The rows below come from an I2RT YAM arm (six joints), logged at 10 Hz.
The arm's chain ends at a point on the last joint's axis. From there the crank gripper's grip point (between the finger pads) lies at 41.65 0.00 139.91 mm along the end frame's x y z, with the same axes.
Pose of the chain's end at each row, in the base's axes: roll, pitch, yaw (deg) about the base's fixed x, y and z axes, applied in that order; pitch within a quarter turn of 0, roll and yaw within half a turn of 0; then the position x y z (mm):
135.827 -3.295 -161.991 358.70 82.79 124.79
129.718 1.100 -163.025 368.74 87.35 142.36
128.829 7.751 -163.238 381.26 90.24 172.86
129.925 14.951 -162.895 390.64 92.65 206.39
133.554 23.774 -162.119 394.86 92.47 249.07
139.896 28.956 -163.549 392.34 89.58 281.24
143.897 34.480 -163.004 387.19 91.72 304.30
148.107 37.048 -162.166 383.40 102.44 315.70
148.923 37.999 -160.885 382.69 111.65 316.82
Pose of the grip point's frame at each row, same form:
135.827 -3.295 -161.991 283.53 160.87 27.00
129.718 1.100 -163.025 299.13 178.62 52.17
128.829 7.751 -163.238 321.64 186.11 80.32
129.925 14.951 -162.895 342.76 190.18 108.89
133.554 23.774 -162.119 364.44 189.20 144.06
139.896 28.956 -163.549 381.55 180.37 167.44
143.897 34.480 -163.004 391.46 179.23 187.54
148.107 37.048 -162.166 397.25 184.55 195.80
148.923 37.999 -160.885 397.73 193.30 196.75

